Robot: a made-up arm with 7 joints.
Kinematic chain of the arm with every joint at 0, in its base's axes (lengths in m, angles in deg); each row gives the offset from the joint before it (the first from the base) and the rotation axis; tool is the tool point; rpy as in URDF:
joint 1: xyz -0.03 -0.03 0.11 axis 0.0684 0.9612 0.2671
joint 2: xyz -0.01 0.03 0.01 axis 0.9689 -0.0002 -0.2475
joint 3: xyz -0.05 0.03 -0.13 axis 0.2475 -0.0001 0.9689
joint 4: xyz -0.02 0.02 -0.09 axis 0.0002 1 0
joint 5: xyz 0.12 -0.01 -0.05 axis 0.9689 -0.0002 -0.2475
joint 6: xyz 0.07 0.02 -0.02 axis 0.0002 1 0
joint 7: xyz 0.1 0.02 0 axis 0.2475 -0.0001 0.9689
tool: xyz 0.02 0.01 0 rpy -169.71 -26.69 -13.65
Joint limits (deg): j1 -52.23..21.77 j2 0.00..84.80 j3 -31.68..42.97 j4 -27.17..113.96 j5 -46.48..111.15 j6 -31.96..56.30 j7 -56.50..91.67
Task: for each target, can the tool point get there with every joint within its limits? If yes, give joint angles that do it. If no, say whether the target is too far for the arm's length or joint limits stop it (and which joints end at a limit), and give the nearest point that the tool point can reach.
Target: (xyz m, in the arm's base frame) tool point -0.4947 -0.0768 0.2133
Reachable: no: joint limits stop it (at a limit: joint 1, joint 2, joint 4, joint 6) | nearest point -0.4838 -0.0338 -0.1060 | short by 0.322 m
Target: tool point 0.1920 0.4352 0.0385
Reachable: yes | joints -21.97 51.61 26.80 33.58 -20.16 2.74 34.36
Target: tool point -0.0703 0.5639 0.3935
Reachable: no: too far | nearest point -0.0924 0.4930 0.3264 | short by 0.100 m
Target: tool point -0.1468 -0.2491 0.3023
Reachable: no: joint limits stop it (at a limit: joint 1, joint 2, joint 3, joint 4, joint 6) | nearest point 0.0782 -0.1612 0.1557 | short by 0.283 m
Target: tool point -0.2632 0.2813 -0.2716
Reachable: yes | joints 11.64 35.29 -7.85 94.79 89.43 -20.54 -5.94
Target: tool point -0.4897 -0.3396 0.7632
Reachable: no: too far | nearest point -0.0724 0.0795 0.3796 | short by 0.705 m
